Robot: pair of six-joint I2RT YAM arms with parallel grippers.
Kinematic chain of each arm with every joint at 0, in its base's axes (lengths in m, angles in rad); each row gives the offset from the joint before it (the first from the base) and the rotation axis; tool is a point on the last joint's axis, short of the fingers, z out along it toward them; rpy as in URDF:
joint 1: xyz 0 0 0.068 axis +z
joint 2: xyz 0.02 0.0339 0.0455 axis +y
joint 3: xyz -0.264 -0.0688 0 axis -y
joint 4: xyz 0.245 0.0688 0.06 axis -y
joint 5: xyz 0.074 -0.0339 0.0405 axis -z
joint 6: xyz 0.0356 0 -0.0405 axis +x
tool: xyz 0 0 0 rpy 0 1.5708 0
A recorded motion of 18 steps. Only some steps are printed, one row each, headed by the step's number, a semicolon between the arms.
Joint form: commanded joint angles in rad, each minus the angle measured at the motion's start. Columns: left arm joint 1, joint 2, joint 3, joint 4, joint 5, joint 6; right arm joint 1, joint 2, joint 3, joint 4, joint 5, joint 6.
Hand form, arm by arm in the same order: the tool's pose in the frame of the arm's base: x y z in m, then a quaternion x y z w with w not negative. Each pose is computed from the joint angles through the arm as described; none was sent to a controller.
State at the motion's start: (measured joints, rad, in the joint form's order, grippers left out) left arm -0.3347 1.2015 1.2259 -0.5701 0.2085 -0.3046; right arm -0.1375 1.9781 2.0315 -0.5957 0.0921 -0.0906
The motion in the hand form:
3: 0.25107 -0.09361 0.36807 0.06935 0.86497 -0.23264 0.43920; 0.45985 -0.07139 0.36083 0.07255 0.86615 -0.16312 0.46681
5: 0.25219 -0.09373 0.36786 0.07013 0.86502 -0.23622 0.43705; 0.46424 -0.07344 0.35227 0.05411 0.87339 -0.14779 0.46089
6: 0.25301 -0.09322 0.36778 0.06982 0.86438 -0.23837 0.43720; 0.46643 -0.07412 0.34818 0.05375 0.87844 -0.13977 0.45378
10: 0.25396 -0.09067 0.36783 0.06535 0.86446 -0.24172 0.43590; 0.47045 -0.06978 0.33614 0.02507 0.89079 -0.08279 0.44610
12: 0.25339 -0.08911 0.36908 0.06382 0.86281 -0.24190 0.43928; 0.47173 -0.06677 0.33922 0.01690 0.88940 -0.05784 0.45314
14: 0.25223 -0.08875 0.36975 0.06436 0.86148 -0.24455 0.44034; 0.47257 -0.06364 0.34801 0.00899 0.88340 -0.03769 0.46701
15: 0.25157 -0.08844 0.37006 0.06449 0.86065 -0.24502 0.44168; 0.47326 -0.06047 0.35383 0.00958 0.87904 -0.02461 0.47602
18: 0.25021 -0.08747 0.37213 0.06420 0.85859 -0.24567 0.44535; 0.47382 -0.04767 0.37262 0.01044 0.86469 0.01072 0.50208
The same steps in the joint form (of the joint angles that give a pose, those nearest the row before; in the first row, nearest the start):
3: 0.0047 0.0226 0.0085 0.0168 -0.0044 0.0192; 0.0019 0.0184 -0.0185 0.0247 0.1513 -0.0139
5: 0.0069 0.0271 0.0110 0.0170 0.0053 0.0179; -0.0048 0.0359 -0.0204 0.0262 0.1022 -0.0341
6: 0.0105 0.0287 0.0109 0.0207 0.0116 0.0170; -0.0066 0.0494 -0.0097 0.0094 0.0878 -0.0273
10: 0.0221 0.0292 0.0114 0.0202 0.0234 0.0117; -0.0056 0.0658 -0.0194 -0.0026 -0.0367 -0.0244
12: 0.0272 0.0244 0.0107 0.0232 0.0248 0.0116; -0.0028 0.0696 -0.0039 -0.0061 -0.0875 -0.0140
14: 0.0278 0.0193 0.0084 0.0250 0.0297 0.0101; 0.0008 0.0712 0.0247 -0.0072 -0.1302 -0.0056
15: 0.0282 0.0160 0.0063 0.0271 0.0303 0.0101; 0.0061 0.0728 0.0441 -0.0072 -0.1498 0.0122
18: 0.0303 0.0097 0.0076 0.0278 0.0310 0.0101; 0.0296 0.0728 0.0998 -0.0061 -0.1938 0.0658

